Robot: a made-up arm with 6 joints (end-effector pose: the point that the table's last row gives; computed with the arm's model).
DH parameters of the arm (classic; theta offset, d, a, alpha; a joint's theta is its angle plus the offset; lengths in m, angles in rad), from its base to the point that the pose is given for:
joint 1: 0 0.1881 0 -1.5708
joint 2: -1.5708 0 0.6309 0
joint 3: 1.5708 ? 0 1.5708
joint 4: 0 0.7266 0 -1.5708
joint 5: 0 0 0 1.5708
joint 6: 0 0.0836 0 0
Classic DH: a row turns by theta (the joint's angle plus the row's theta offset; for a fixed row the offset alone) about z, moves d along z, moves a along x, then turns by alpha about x.
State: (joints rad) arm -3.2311 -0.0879 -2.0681 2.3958 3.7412 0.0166
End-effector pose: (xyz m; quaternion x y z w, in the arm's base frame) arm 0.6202 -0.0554 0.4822 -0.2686 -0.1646 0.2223 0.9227
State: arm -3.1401 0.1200 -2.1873 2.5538 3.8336 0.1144
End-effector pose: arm 0.5279 -0.0014 0.5380 -0.2337 -0.1689 0.2380 0.9275
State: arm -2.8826 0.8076 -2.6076 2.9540 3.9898 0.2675
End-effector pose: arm 0.2099 0.0348 0.5317 -0.0843 -0.2428 0.2927 0.9210
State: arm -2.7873 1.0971 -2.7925 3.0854 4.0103 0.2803
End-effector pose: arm 0.1166 0.0130 0.4555 -0.0152 -0.2854 0.3097 0.9069
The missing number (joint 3, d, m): 0.0318
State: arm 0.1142 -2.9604 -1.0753 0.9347 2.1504 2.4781
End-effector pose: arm 0.3785 0.1321 -0.8912 -0.6767 -0.2536 0.3829 0.5754
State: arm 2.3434 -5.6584 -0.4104 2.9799 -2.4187 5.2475
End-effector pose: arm -0.4098 0.3876 1.3369 0.0427 -0.9664 -0.2212 0.1235
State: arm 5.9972 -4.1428 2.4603 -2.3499 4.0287 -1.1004
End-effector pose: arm -0.1156 0.1152 -0.1820 0.0982 0.4295 0.5855 0.6805
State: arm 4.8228 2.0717 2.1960 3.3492 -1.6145 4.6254
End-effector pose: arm 0.0339 0.1390 -0.3521 -0.2070 0.0805 -0.0136 0.9749
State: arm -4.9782 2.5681 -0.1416 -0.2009 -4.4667 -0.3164
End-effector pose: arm 0.1807 0.7233 -0.9272 0.6353 -0.5623 0.3312 0.4129
